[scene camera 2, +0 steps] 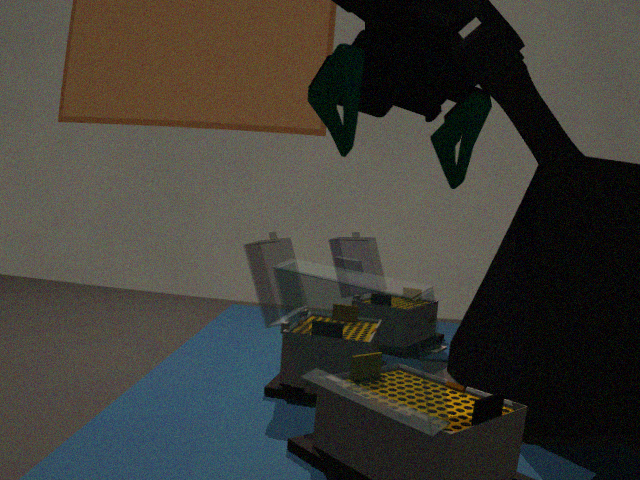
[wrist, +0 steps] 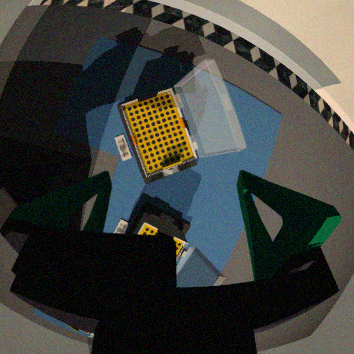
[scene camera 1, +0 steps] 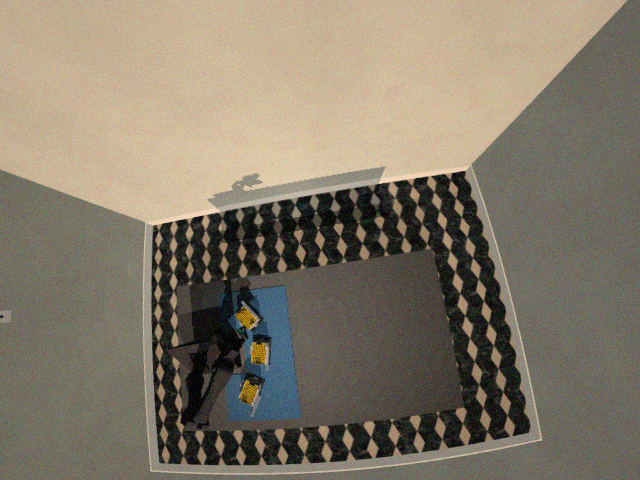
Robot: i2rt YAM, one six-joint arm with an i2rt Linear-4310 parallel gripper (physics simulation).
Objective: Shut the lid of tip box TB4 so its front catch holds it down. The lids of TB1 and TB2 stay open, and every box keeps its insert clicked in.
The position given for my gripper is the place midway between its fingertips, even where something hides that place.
I see my gripper [scene camera 2: 405, 169], a yellow insert [wrist: 161, 140], a tip box [wrist: 189, 162] and a tip box [scene camera 2: 286, 384].
My gripper shows as well in the wrist view [wrist: 173, 177].
